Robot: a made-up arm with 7 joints. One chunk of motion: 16 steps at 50 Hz.
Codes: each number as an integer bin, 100 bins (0 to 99) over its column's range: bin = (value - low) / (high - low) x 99, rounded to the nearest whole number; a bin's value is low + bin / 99 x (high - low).
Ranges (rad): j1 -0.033..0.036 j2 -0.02..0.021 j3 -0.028..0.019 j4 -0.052..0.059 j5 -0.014..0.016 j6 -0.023..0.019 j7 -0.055..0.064
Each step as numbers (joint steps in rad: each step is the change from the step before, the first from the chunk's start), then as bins.
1 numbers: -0.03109 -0.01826 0.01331 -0.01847 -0.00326 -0.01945 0.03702
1 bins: 3 4 87 30 35 8 77
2 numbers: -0.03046 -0.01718 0.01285 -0.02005 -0.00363 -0.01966 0.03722
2 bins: 4 7 86 28 34 8 77
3 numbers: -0.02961 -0.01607 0.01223 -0.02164 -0.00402 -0.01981 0.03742
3 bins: 5 9 85 27 33 8 77
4 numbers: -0.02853 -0.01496 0.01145 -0.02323 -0.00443 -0.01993 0.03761
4 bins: 6 12 83 26 32 7 77
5 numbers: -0.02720 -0.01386 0.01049 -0.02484 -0.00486 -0.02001 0.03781
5 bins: 8 15 81 24 30 7 77
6 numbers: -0.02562 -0.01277 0.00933 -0.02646 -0.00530 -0.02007 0.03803
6 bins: 11 17 79 23 29 7 77
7 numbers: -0.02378 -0.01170 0.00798 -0.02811 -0.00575 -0.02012 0.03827
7 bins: 13 20 76 21 27 7 78
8 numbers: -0.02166 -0.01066 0.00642 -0.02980 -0.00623 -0.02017 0.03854
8 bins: 16 23 73 20 26 7 78
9 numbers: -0.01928 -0.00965 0.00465 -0.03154 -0.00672 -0.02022 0.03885
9 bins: 20 25 69 18 24 7 78
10 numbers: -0.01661 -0.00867 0.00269 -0.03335 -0.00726 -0.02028 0.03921
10 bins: 24 27 65 17 22 6 78
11 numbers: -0.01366 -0.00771 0.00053 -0.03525 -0.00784 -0.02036 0.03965
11 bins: 28 30 60 15 20 6 79
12 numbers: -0.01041 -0.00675 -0.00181 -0.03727 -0.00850 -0.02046 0.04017
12 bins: 32 32 55 13 18 6 79
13 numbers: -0.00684 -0.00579 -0.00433 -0.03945 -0.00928 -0.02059 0.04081
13 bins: 38 34 50 11 16 6 80
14 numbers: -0.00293 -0.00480 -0.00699 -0.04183 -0.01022 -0.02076 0.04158
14 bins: 43 37 44 9 12 5 80
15 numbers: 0.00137 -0.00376 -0.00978 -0.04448 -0.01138 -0.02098 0.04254
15 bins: 49 39 38 7 9 5 81
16 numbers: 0.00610 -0.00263 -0.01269 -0.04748 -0.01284 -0.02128 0.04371
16 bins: 56 42 32 4 4 4 82
